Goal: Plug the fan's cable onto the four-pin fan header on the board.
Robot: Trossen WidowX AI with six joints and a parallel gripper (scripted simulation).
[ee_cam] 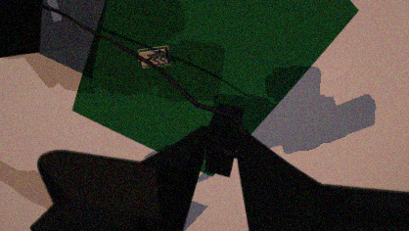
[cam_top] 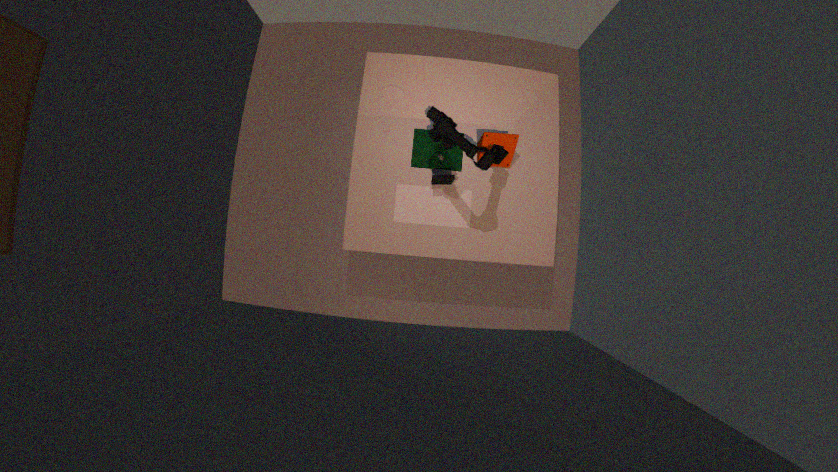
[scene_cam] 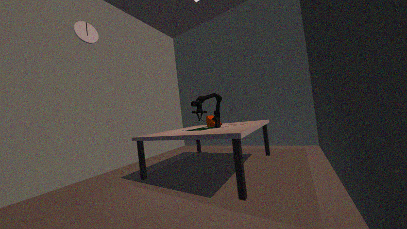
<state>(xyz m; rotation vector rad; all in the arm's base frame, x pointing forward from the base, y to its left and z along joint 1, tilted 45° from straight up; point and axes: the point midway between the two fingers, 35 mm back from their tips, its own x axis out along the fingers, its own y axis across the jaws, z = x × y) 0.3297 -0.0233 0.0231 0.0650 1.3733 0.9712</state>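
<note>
Right now my gripper tip is 1 cm past the dark fan plug, 1 cm to the left of it and 1 cm above it. From my gripper tip the other things lie so: fan (4 cm behind, 22 cm to the left, 6 cm below); then green board (1 cm ahead, 3 cm to the left, 14 cm below); then four-pin header (1 cm behind, 8 cm to the left, 12 cm below).
</note>
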